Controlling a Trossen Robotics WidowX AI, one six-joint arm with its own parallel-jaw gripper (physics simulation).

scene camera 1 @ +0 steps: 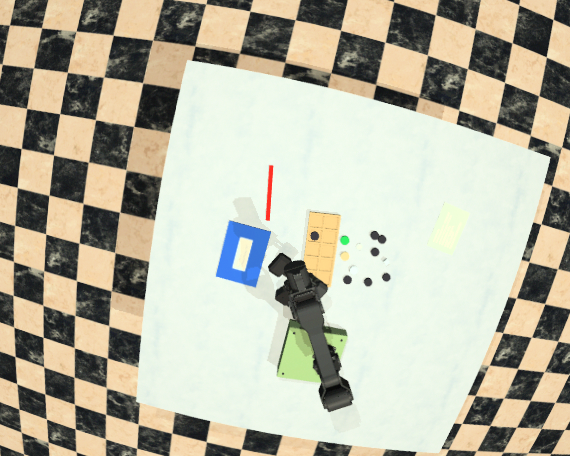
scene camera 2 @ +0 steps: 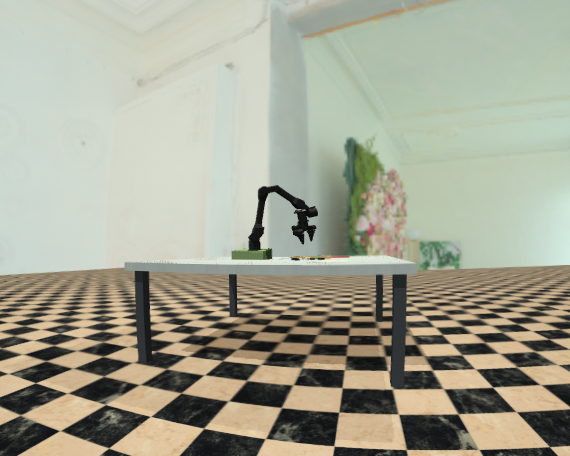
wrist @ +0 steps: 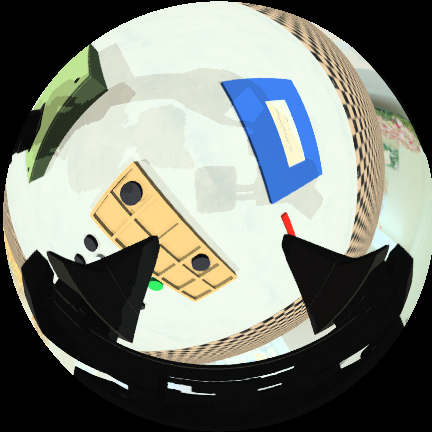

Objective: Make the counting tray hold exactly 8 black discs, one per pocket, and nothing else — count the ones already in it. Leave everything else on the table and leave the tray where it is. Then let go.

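The tan counting tray (scene camera 1: 330, 222) (wrist: 160, 212) lies flat on the table. The wrist view shows two black discs in its pockets, one near the end by the robot base (wrist: 131, 193) and one near the far end (wrist: 200, 262). In scene camera 1 the far disc (scene camera 1: 314, 235) shows; the arm hides the near one. Several loose black discs (scene camera 1: 375, 251) (wrist: 90, 243) lie beside the tray, with a green disc (scene camera 1: 344, 240) (wrist: 155, 285), a tan disc (scene camera 1: 344, 256) and whitish pieces (scene camera 1: 359, 246). My gripper (scene camera 1: 301, 289) (scene camera 2: 307, 241) (wrist: 221, 241) is open and empty, well above the table near the tray.
A blue board (scene camera 1: 227, 250) (wrist: 302, 120) with a cream label lies on the tray's other side. A red stick (scene camera 1: 269, 192) (wrist: 288, 224) lies near it. The green robot base (scene camera 1: 295, 355) (wrist: 65, 85) stands behind the tray. A pale yellow card (scene camera 1: 450, 227) lies beyond the loose discs.
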